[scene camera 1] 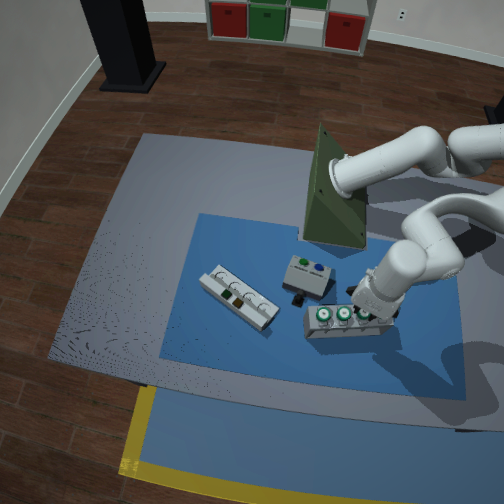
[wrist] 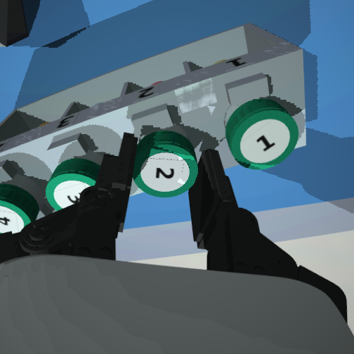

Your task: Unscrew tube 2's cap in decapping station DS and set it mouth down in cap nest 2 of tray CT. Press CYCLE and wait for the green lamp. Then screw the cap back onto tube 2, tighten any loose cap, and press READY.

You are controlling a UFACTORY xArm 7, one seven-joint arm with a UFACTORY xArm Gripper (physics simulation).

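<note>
The decapping station (scene camera 1: 316, 330) (wrist: 200, 100) is a grey block with numbered, green-rimmed, white-topped caps in a row. Tube 2's cap (scene camera 1: 363, 314) (wrist: 166, 172) is at its numbered place. My gripper (scene camera 1: 365, 316) (wrist: 165, 163) is shut on this cap, one black finger on each side. Cap 1 (wrist: 265, 142) is beside it, cap 3 (wrist: 72, 192) on the other side, and cap 4 (wrist: 10, 217) at the view's edge. The tube below cap 2 is mostly hidden. The white tray (scene camera 1: 267, 322) has four round nests and small dark green and brown squares.
A grey box (scene camera 1: 306, 283) with a green button (scene camera 1: 303, 261) and a blue button (scene camera 1: 319, 267) stands behind the station; its labels are unreadable. A small black block (scene camera 1: 298, 299) is beside it. The green arm mount (scene camera 1: 320, 215) rises behind. Everything stands around the blue mat (scene camera 1: 240, 350).
</note>
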